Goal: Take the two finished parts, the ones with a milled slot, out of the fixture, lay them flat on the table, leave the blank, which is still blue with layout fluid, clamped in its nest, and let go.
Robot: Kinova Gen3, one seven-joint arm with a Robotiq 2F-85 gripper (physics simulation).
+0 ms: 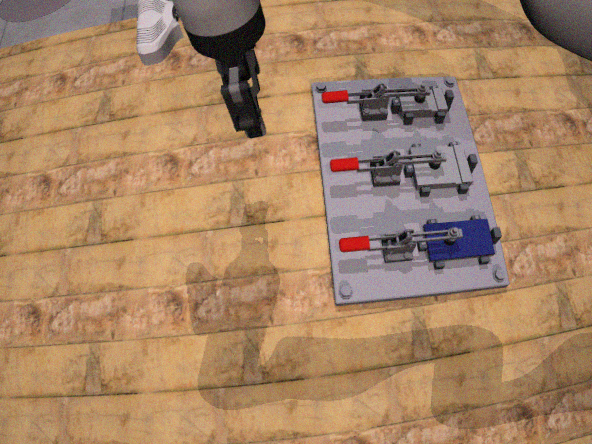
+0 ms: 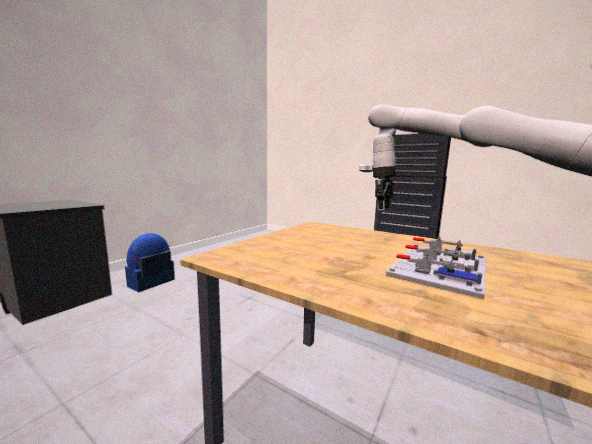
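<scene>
A grey fixture plate lies on the wooden table. It has three nests, each with a red-handled toggle clamp lying down over its part. The far nest holds a grey part. The middle nest holds a second grey part. The near nest holds the blue blank. My gripper is open and empty. It points down, high above the table and left of the plate's far end.
A dark slatted panel stands behind the table. On the floor to the left stand a black cabinet and a blue domed object. The arm reaches in from the right.
</scene>
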